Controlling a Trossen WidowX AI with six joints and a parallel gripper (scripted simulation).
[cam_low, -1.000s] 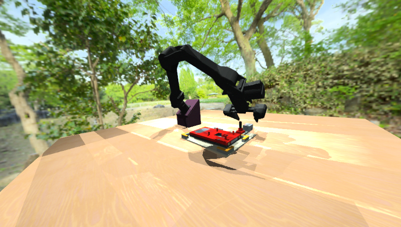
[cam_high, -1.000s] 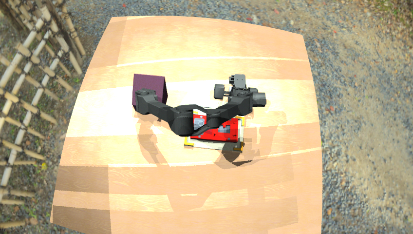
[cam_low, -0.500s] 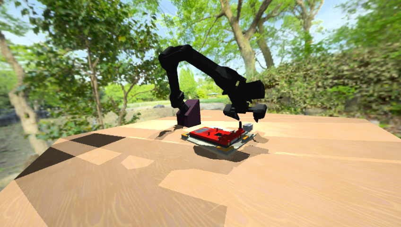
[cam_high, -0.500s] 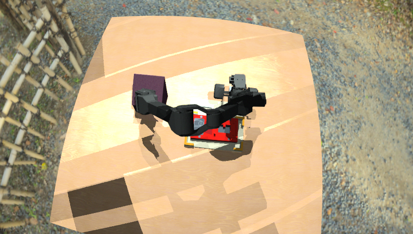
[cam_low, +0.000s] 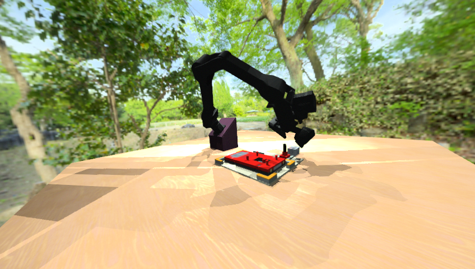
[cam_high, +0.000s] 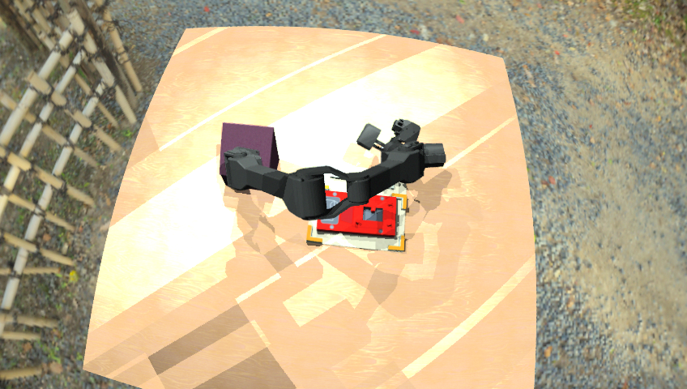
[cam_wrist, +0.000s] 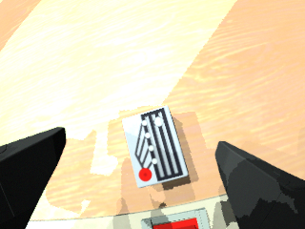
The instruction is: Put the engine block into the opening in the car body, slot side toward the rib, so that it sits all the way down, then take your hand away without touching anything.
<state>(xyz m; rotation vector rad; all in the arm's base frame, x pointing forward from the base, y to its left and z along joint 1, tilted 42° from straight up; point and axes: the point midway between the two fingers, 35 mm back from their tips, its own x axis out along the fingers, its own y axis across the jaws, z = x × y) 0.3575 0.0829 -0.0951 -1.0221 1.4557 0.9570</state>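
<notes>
Right now my gripper tip is 1 cm short of the grey engine block and 4 cm above it. The rest, counted from my gripper tip: black upright peg: 1 cm ahead, 8 cm to the right, 2 cm below.
</notes>
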